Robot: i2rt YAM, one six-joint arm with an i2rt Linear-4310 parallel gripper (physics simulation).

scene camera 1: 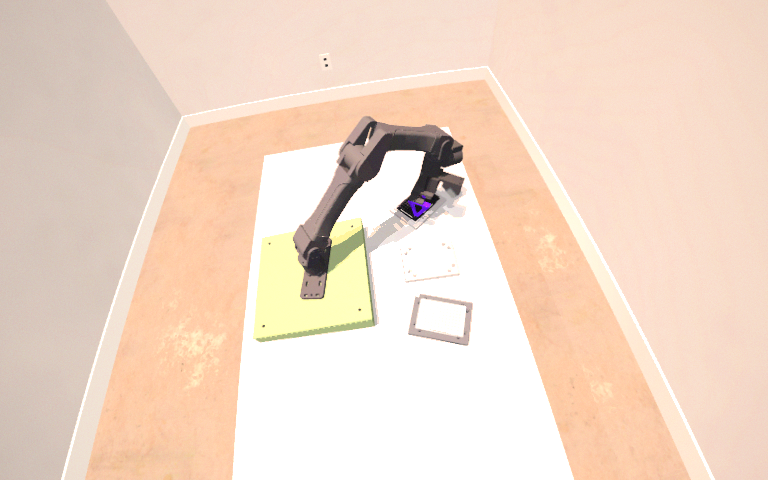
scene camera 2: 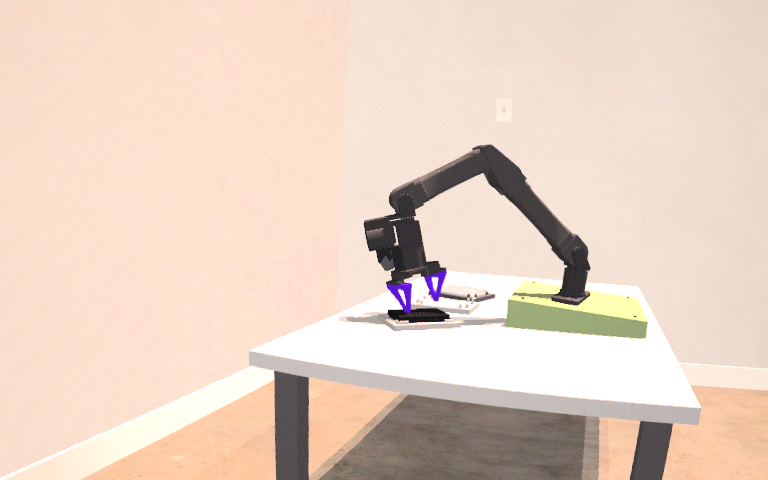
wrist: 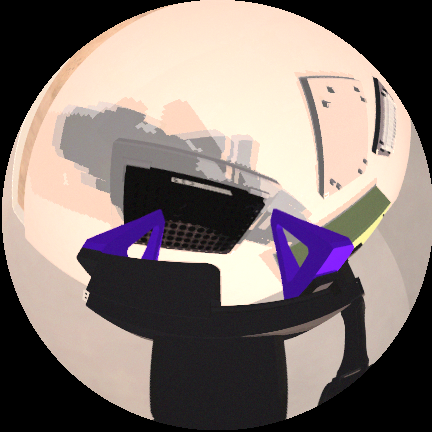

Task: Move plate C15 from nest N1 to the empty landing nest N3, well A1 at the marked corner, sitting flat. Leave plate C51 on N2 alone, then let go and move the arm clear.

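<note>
A black well plate (scene camera 1: 405, 207) (scene camera 2: 421, 315) (wrist: 200, 200) sits on a light nest (scene camera 1: 417, 225) (scene camera 2: 424, 326) (wrist: 118, 170). A white plate (scene camera 1: 441, 318) (wrist: 389, 120) sits in a dark grey nest (scene camera 1: 438, 339) (wrist: 376, 120). Between these stands an empty white nest (scene camera 1: 430, 263) (scene camera 2: 464, 308) (wrist: 342, 135) with small pegs. Labels and the marked corner are not readable; by colour and place I cannot confirm the plate names. My gripper (scene camera 1: 420, 207) (scene camera 2: 421, 305) (wrist: 217, 214) is open, its purple fingers low over the black plate, nothing held. One fingertip overlaps the plate's edge in scene camera 2.
The arm's base stands on a yellow-green block (scene camera 1: 283, 294) (scene camera 2: 572, 320) on the white table (scene camera 1: 396, 407) (scene camera 2: 509, 362). The block lies beside the nests, on the arm's base side. The arm's shadow falls across the table around the black plate's nest.
</note>
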